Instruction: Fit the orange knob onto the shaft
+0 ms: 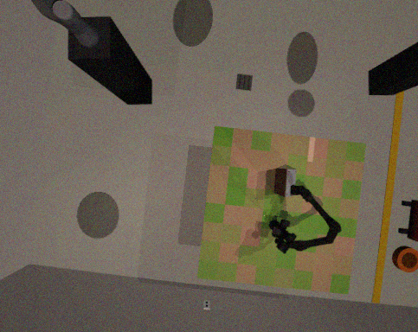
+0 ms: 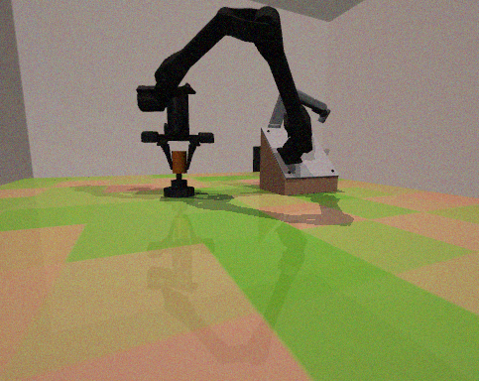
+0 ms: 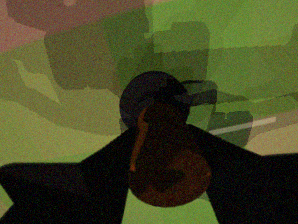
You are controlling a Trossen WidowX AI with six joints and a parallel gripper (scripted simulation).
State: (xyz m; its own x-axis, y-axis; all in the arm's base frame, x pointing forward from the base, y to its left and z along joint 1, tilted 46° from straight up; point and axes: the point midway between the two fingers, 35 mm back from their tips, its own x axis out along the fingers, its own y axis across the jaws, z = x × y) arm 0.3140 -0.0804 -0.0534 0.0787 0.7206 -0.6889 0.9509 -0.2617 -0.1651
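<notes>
Right now the orange knob is 20 mm above my gripper tip. The rest, counted from my gripper tip: dark pedestal: 40 mm below.
</notes>
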